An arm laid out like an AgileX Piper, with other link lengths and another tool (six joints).
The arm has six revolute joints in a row. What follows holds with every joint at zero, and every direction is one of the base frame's. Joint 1 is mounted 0.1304 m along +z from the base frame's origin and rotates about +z. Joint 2 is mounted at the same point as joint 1 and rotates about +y. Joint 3 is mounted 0.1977 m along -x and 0.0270 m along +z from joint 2 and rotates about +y. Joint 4 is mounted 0.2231 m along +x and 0.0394 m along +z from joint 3 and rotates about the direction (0.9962, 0, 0.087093). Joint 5 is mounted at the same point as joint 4 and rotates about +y. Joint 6 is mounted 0.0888 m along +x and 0.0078 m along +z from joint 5 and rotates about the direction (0.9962, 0, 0.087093). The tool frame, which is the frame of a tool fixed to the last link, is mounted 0.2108 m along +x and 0.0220 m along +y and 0.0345 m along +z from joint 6; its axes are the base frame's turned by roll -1.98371, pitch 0.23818 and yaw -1.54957 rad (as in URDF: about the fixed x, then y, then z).
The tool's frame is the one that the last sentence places.
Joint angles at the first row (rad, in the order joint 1, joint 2, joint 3, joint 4, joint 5, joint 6):
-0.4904, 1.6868, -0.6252, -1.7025, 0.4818, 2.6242
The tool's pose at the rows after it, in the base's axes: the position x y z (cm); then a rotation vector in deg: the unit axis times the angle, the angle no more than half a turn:
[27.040 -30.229 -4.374 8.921 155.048 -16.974]
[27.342 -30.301 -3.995 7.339 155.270 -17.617]
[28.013 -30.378 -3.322 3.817 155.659 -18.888]
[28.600 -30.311 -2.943 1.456 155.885 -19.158]
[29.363 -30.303 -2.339 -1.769 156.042 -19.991]
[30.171 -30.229 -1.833 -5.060 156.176 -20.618]
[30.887 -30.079 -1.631 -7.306 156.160 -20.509]
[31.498 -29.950 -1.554 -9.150 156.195 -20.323]
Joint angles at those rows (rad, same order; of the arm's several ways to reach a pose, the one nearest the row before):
-0.4905, 1.6807, -0.6265, -1.6976, 0.4873, 2.6135
-0.4905, 1.6736, -0.6308, -1.6976, 0.4865, 2.5889
-0.4904, 1.6630, -0.6376, -1.7124, 0.4832, 2.5522
-0.4904, 1.6569, -0.6479, -1.7074, 0.4731, 2.5141
-0.4903, 1.6495, -0.6603, -1.7122, 0.4639, 2.4734
-0.4903, 1.6457, -0.6745, -1.7172, 0.4518, 2.4334
-0.4903, 1.6494, -0.6900, -1.7172, 0.4369, 2.4061
-0.4903, 1.6568, -0.7053, -1.7171, 0.4241, 2.3841

